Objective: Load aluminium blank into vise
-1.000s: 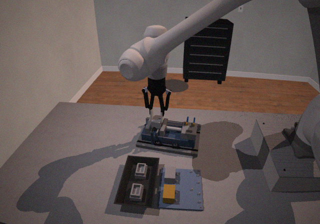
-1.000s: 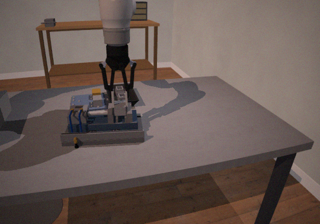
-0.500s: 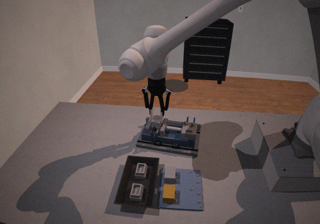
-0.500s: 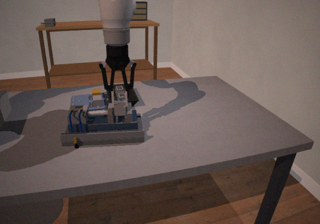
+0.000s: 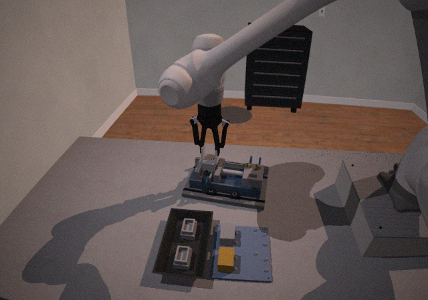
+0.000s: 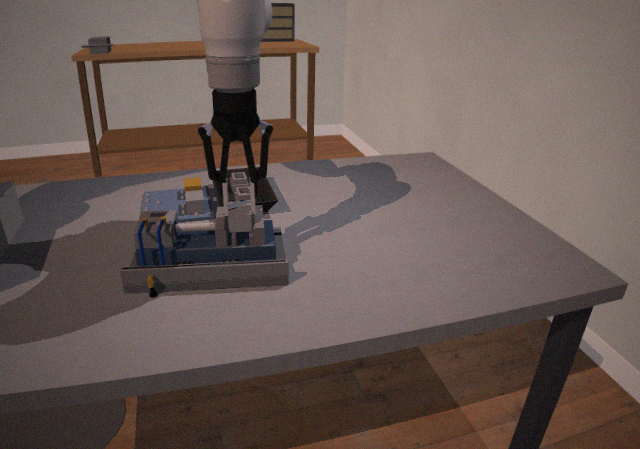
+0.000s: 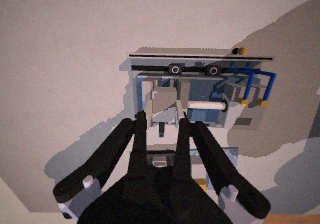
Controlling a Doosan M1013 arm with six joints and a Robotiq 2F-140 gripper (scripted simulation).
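The blue vise is 10 cm below my hand, 7 cm behind it and 1 cm to the left of it. From my hand the other things lie so: brass blank: 34 cm to the left, 11 cm below, 9 cm behind; then aluminium blank: 25 cm to the left, 11 cm below, 9 cm behind; then infeed plate: 30 cm to the left, 14 cm below, 13 cm behind.
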